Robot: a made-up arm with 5 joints.
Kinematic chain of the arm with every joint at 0, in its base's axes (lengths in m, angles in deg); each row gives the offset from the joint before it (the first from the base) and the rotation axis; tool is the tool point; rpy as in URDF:
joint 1: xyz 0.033 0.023 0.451 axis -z
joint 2: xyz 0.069 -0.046 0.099 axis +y
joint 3: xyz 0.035 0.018 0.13 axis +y
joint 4: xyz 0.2 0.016 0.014 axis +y
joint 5: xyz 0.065 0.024 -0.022 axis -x
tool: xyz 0.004 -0.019 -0.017 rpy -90 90 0
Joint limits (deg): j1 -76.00..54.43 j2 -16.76..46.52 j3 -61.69..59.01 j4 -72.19..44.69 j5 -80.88..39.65
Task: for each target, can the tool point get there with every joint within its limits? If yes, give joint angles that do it. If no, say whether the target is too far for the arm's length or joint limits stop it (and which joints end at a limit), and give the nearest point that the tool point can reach.
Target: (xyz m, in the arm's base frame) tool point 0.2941 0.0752 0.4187
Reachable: yes | joints -9.90 16.58 41.88 -9.57 -35.74
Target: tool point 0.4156 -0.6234 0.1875
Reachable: no: too far | nearest point 0.2772 -0.3103 0.4424 | short by 0.427 m
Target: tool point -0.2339 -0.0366 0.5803
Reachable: no: joint limits stop it (at a limit: joint 1, joint 2, joint 3, joint 4, joint 5) | nearest point 0.0239 0.0932 0.4211 | short by 0.330 m
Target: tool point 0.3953 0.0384 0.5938
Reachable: yes | joints -3.26 -3.30 23.86 -28.45 -5.52
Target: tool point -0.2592 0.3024 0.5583
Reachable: no: joint limits stop it (at a limit: joint 1, joint 2, joint 4, joint 5) | nearest point 0.0641 0.2542 0.5290 | short by 0.328 m
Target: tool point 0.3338 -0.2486 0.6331
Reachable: yes | joints 43.93 28.90 -40.47 30.84 -50.52
